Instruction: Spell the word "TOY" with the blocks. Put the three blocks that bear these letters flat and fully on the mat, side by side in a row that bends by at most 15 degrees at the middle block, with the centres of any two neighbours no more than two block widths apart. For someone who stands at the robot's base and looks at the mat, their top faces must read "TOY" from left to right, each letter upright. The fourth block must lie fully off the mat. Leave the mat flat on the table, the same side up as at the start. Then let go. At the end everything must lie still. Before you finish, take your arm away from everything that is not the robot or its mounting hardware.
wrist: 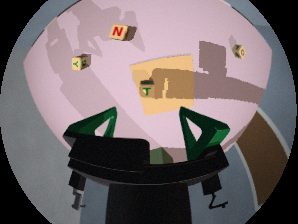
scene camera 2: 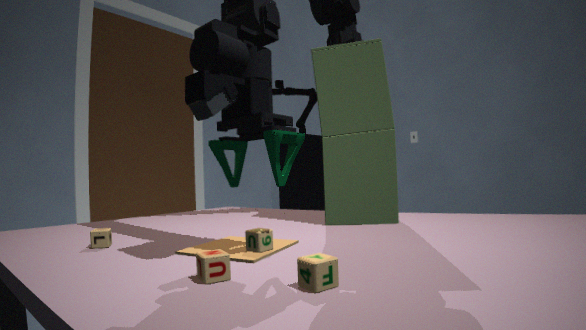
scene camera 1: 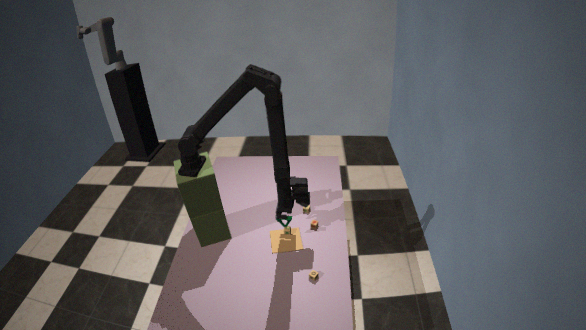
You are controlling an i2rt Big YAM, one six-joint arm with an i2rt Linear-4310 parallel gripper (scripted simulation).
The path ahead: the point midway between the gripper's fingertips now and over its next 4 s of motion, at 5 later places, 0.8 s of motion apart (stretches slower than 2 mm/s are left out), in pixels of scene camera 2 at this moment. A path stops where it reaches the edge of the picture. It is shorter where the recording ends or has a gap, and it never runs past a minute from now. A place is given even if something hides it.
My gripper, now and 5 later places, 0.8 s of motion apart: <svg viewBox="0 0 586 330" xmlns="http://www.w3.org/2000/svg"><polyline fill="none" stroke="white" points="256,186 105,190 98,193 98,210 99,222 100,223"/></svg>
